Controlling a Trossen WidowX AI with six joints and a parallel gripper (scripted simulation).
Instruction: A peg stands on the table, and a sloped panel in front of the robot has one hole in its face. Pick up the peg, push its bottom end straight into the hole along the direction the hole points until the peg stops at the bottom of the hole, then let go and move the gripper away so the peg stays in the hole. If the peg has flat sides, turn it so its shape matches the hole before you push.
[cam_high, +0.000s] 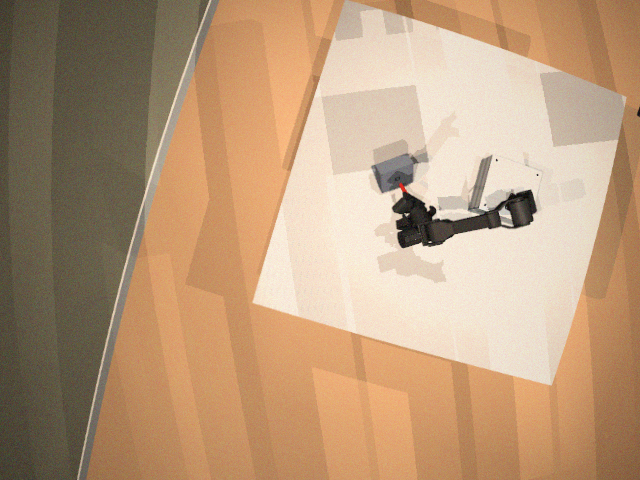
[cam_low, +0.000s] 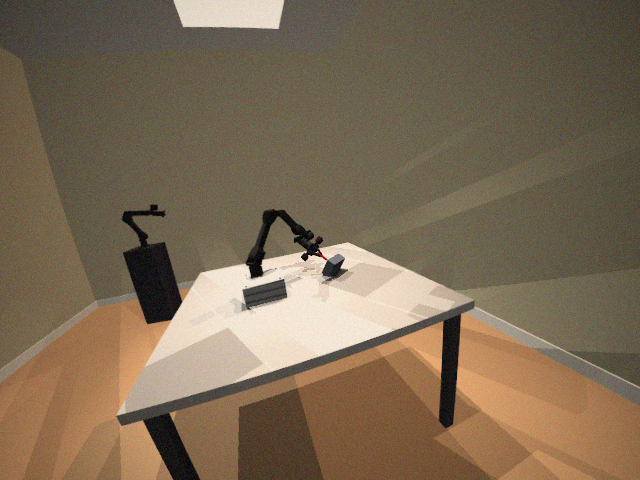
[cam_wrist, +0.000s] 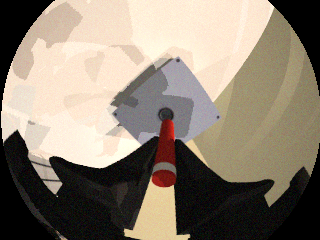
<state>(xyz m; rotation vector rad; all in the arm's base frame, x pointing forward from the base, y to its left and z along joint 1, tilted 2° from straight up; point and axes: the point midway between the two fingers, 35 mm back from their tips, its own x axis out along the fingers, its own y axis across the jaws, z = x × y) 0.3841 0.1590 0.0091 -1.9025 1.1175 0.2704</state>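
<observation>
My gripper tip is now 6 cm to the left of the grey sloped panel, 6 cm short of it and 5 cm above it. Round my gripper tip: red peg: 1 cm to the left, 1 cm behind, 1 cm above.
</observation>
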